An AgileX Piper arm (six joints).
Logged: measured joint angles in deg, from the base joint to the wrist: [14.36, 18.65, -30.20, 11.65, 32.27, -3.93]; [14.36, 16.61, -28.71, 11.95, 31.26, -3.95]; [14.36, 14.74, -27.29, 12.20, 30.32, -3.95]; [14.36, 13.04, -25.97, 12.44, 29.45, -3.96]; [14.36, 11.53, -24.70, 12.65, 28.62, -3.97]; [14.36, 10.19, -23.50, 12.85, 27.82, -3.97]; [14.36, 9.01, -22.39, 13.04, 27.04, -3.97]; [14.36, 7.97, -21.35, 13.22, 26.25, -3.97]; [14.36, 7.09, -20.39, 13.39, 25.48, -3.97]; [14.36, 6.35, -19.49, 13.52, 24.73, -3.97]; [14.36, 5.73, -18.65, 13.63, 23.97, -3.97]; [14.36, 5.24, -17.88, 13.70, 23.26, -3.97]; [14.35, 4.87, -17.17, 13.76, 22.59, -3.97]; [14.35, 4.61, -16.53, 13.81, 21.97, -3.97]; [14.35, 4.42, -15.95, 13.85, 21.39, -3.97]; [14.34, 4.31, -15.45, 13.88, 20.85, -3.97]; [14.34, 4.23, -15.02, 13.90, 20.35, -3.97]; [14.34, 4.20, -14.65, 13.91, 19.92, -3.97]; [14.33, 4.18, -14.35, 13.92, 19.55, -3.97]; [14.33, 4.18, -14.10, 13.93, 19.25, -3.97]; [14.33, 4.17, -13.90, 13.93, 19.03, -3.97]
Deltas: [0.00, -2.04, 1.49, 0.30, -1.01, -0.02]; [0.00, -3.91, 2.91, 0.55, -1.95, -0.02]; [0.00, -5.61, 4.23, 0.79, -2.82, -0.03]; [0.00, -7.12, 5.50, 1.00, -3.65, -0.04]; [0.00, -8.46, 6.70, 1.20, -4.45, -0.04]; [0.00, -9.64, 7.81, 1.39, -5.23, -0.04]; [0.00, -10.68, 8.85, 1.57, -6.02, -0.04]; [0.00, -11.56, 9.81, 1.74, -6.79, -0.04]; [0.00, -12.30, 10.71, 1.87, -7.54, -0.04]; [0.00, -12.92, 11.55, 1.98, -8.30, -0.04]; [0.00, -13.41, 12.32, 2.05, -9.01, -0.04]; [-0.01, -13.78, 13.03, 2.11, -9.68, -0.04]; [-0.01, -14.04, 13.67, 2.16, -10.30, -0.04]; [-0.01, -14.23, 14.25, 2.20, -10.88, -0.04]; [-0.02, -14.34, 14.75, 2.23, -11.42, -0.04]; [-0.02, -14.42, 15.18, 2.25, -11.92, -0.04]; [-0.02, -14.45, 15.55, 2.26, -12.35, -0.04]; [-0.03, -14.47, 15.85, 2.27, -12.72, -0.04]; [-0.03, -14.47, 16.10, 2.28, -13.02, -0.04]; [-0.03, -14.48, 16.30, 2.28, -13.24, -0.04]
